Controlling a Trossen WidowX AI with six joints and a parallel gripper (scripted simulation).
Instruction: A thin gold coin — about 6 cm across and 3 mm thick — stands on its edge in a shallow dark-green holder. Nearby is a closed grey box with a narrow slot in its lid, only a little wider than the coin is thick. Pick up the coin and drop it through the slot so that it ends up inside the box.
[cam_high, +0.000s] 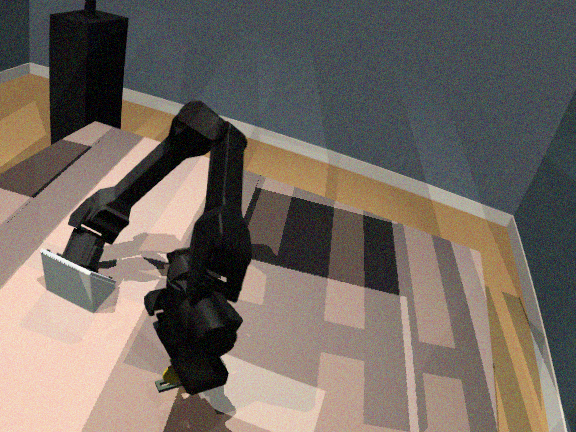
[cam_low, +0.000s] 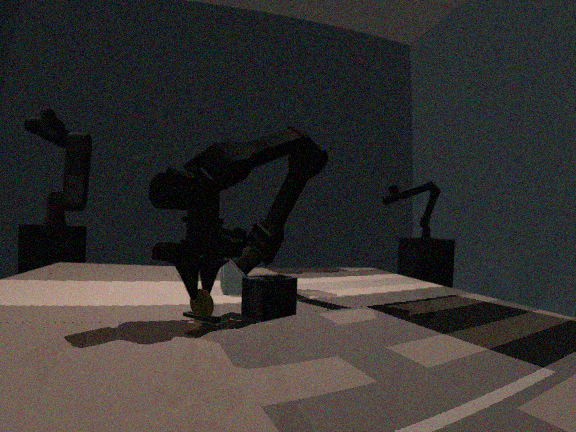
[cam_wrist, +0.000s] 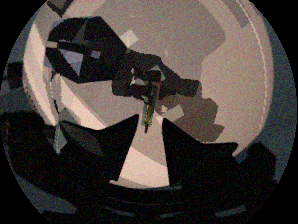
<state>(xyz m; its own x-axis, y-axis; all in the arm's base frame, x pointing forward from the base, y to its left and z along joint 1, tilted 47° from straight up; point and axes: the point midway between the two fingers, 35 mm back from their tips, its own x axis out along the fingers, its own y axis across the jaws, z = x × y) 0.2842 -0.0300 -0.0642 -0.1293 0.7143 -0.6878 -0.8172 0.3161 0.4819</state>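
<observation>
The gold coin is 1 cm below my gripper tip.
</observation>
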